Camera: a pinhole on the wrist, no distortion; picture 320 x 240 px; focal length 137.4 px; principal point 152.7 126.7 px. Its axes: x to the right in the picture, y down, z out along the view. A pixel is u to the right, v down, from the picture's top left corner.
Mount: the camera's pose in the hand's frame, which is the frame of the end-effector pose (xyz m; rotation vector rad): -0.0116 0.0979 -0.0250 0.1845 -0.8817 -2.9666
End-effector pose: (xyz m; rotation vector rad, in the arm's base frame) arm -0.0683 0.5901 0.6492 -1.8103 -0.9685 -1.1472
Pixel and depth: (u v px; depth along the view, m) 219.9 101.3 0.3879
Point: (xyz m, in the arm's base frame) 0.2526 0.6072 0.2735
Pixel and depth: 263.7 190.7 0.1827
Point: 0.0333 0.6482 0.4102
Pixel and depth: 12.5 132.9 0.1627
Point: 0.1881 0.6527 0.6945
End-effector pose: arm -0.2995 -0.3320 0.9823 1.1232 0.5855 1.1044
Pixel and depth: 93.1 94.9 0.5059
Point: -0.1415 -0.3356 1.5795
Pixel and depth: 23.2 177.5 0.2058
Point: -0.1297 -0.2714 1.2277
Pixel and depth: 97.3 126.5 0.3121
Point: -0.1742 -0.3589 1.3380
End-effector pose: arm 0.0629 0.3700 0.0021 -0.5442 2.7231 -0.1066
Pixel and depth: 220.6 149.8 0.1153
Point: 0.1112 0.5307 -0.0608
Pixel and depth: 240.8 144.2 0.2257
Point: 0.2136 0.6112 -0.1156
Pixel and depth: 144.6 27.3 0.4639
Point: -0.0597 0.9701 -0.2407
